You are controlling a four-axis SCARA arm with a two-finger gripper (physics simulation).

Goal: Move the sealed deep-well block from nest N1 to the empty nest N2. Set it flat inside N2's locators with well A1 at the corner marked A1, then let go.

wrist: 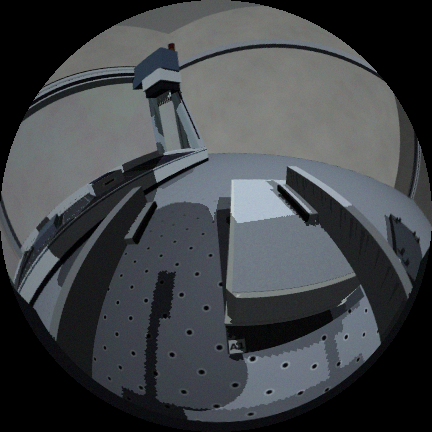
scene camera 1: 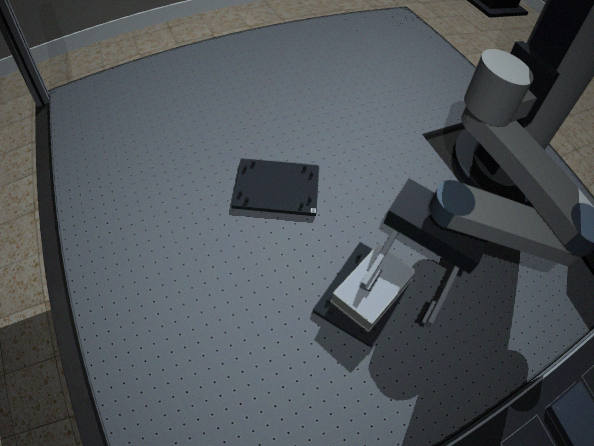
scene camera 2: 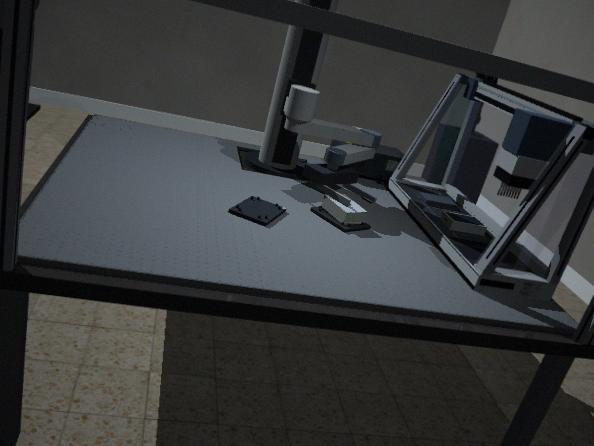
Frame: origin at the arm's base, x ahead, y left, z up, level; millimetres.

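Where they show: gripper, fingertip midpoint: (wrist: 214, 183) (scene camera 1: 395, 305) (scene camera 2: 362, 202); arm's base, origin of the base link: (scene camera 1: 497, 166) (scene camera 2: 276, 167).
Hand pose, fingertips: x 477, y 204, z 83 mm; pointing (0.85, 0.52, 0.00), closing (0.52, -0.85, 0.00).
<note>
Each offset is from my fingertips to the top centre of the thing. "spot": to the spot under its first point.
The pale sealed deep-well block {dx +3, dy -55, dz -8 mm} (scene camera 1: 372, 307) (scene camera 2: 350, 216) (wrist: 285, 250) sits on the dark nest N1 {spot: dx +23, dy -107, dz -58 mm} (scene camera 1: 347, 272) (scene camera 2: 327, 217). An A1 label {spot: dx -84, dy -52, dz -58 mm} (wrist: 236, 346) shows by the block's near left corner in the wrist view. Nest N2 {dx +60, dy -334, dz -48 mm} (scene camera 1: 275, 186) (scene camera 2: 257, 209) (wrist: 406, 240) is a dark plate with low locators and holds no block; a small white label {spot: dx +20, dy -249, dz -58 mm} (scene camera 1: 313, 210) marks one corner. My gripper (scene camera 1: 397, 302) (scene camera 2: 359, 201) (wrist: 214, 183) is open and empty. One finger hangs over the block's top; the other is off the block's side, over the table. Well A1 cannot be made out.
A framed instrument (scene camera 2: 460, 257) with a blue head {spot: dx +301, dy +295, dz +369 mm} (scene camera 2: 535, 135) (wrist: 162, 60) stands on the table beyond N1, on the side away from N2. The arm's column (scene camera 2: 280, 100) rises behind the nests. The arm's shadow falls beside N1.
</note>
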